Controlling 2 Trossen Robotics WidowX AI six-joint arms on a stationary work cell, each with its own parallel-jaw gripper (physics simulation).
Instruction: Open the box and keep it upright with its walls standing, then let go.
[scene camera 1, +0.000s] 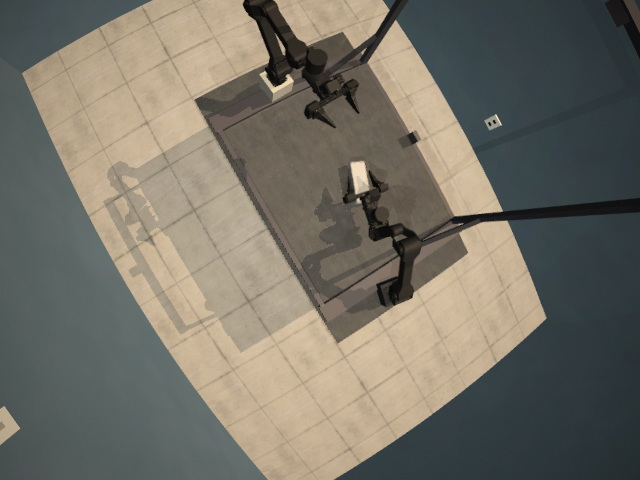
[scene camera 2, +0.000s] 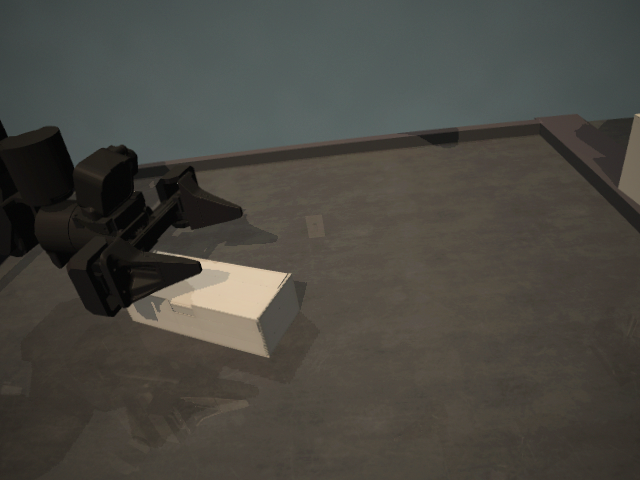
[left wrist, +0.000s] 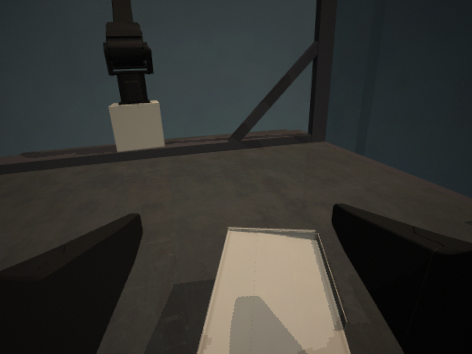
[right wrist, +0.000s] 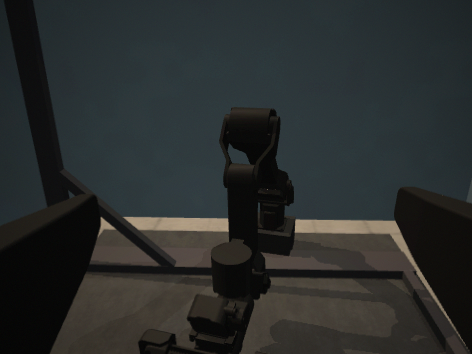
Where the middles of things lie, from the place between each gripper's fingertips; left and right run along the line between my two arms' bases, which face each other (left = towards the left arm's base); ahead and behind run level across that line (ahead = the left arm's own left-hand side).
My left hand is 10 cm short of the white block (left wrist: 135, 126), 50 cm to the left of it and 3 cm above it.
The white block is 3 cm ahead of my right hand, 35 cm to the right of it and 37 cm below it.
